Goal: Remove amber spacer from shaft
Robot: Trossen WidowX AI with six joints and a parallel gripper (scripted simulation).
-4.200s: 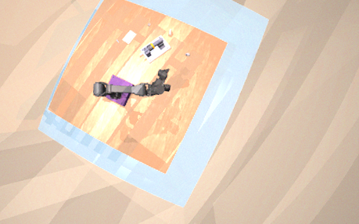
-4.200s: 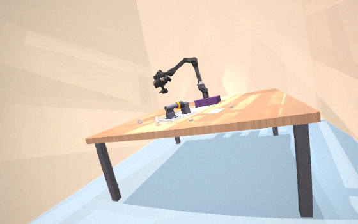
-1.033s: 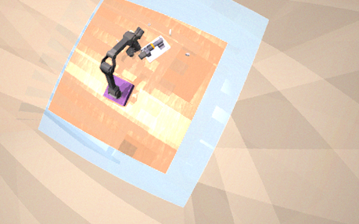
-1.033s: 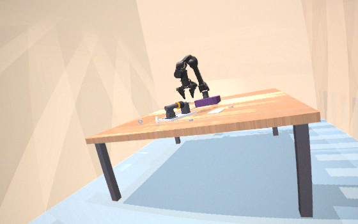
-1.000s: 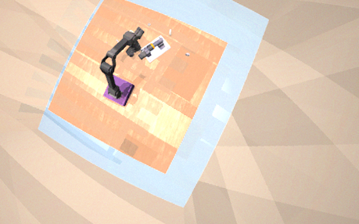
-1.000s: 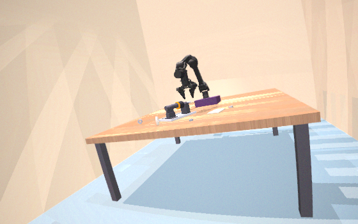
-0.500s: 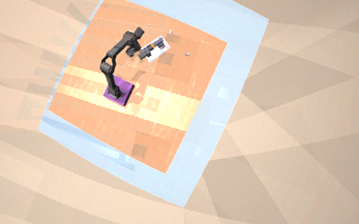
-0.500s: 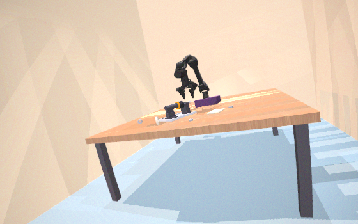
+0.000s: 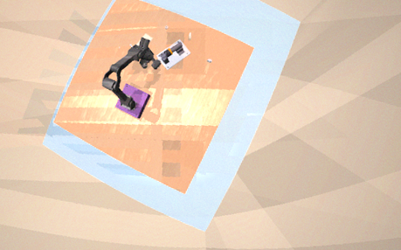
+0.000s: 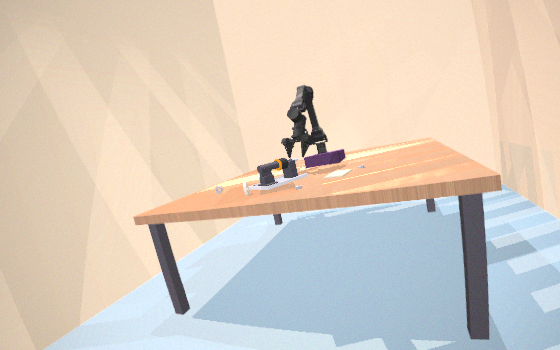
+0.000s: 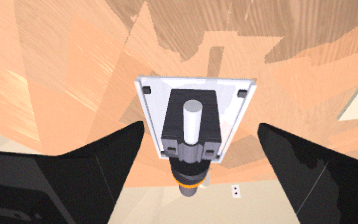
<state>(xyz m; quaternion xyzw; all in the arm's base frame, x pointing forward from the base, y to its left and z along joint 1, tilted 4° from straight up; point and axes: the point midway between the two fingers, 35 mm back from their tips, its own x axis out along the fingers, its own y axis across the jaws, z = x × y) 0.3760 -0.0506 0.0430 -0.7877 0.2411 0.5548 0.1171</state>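
My gripper tip is 60 mm short of the shaft, 40 mm to the left of it and 10 mm above it. Also, from my gripper tip: white peg 290 mm ahead, 140 mm to the right, 60 mm below; amber spacer 90 mm ahead, 60 mm to the right, 10 mm below; flat white sheet 200 mm to the left, 140 mm ahead, 80 mm below.
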